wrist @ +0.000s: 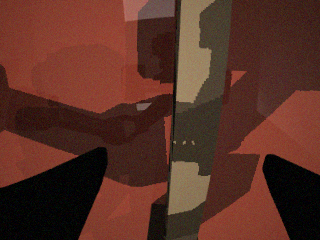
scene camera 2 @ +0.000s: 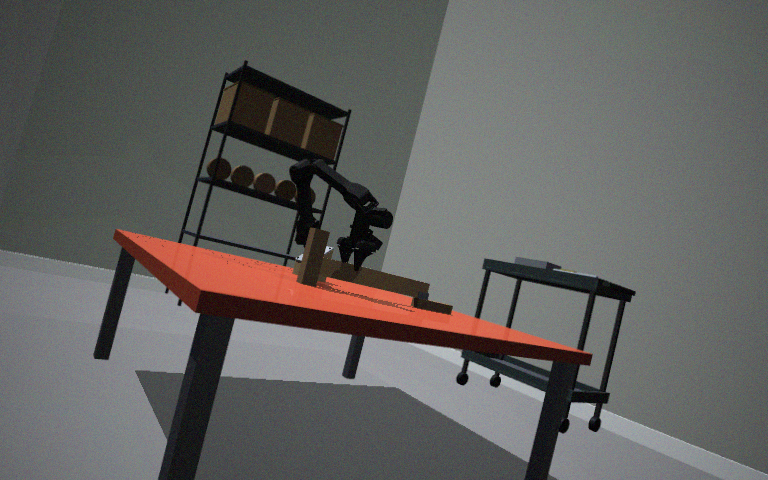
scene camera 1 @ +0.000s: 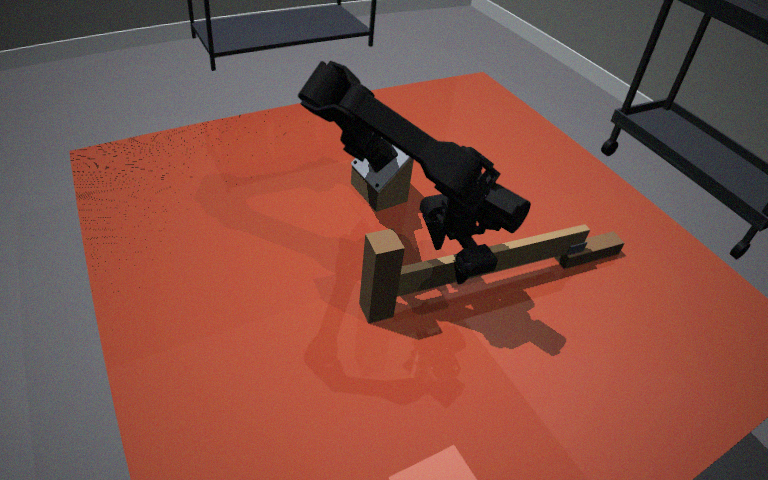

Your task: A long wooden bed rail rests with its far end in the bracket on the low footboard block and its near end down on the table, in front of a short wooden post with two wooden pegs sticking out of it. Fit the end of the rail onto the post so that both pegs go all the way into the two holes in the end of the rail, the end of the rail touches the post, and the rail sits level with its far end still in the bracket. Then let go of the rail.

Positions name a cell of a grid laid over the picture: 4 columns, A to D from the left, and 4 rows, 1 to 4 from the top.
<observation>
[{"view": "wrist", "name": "my gripper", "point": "C3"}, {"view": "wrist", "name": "long wooden rail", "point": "C1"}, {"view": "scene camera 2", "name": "my gripper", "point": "B3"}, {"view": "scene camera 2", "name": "long wooden rail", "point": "B3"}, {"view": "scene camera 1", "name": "my gripper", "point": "C3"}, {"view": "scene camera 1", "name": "long wooden rail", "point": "C3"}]
</observation>
